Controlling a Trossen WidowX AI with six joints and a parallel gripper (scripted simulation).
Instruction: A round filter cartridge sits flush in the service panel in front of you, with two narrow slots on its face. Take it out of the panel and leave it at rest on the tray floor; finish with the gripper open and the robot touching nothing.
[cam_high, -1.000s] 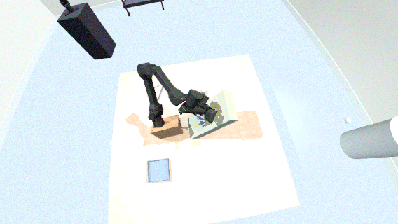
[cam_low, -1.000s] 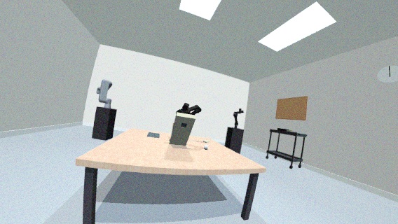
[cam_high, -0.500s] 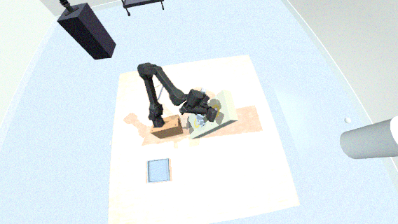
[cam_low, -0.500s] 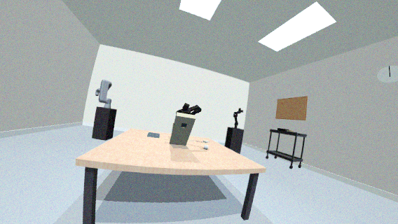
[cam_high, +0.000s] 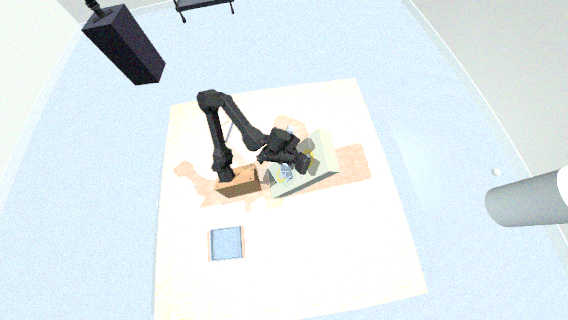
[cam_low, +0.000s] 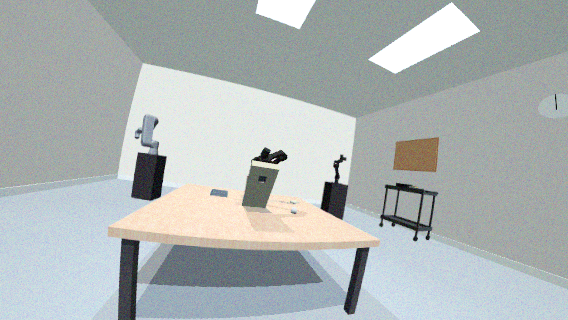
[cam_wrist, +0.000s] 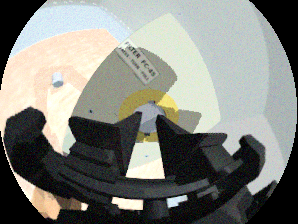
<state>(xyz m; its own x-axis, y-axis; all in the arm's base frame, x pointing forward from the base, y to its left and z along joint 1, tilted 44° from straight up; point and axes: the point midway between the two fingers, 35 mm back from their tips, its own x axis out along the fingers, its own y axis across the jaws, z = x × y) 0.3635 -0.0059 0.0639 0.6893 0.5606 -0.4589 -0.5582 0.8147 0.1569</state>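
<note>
My gripper tip is now 10 mm short of the round filter cartridge and 10 mm above it. The rest, counted from my gripper tip: service panel: 40 mm behind, 10 mm to the right, 80 mm below; blue tray: 410 mm behind, 330 mm to the right, 250 mm below.
</note>
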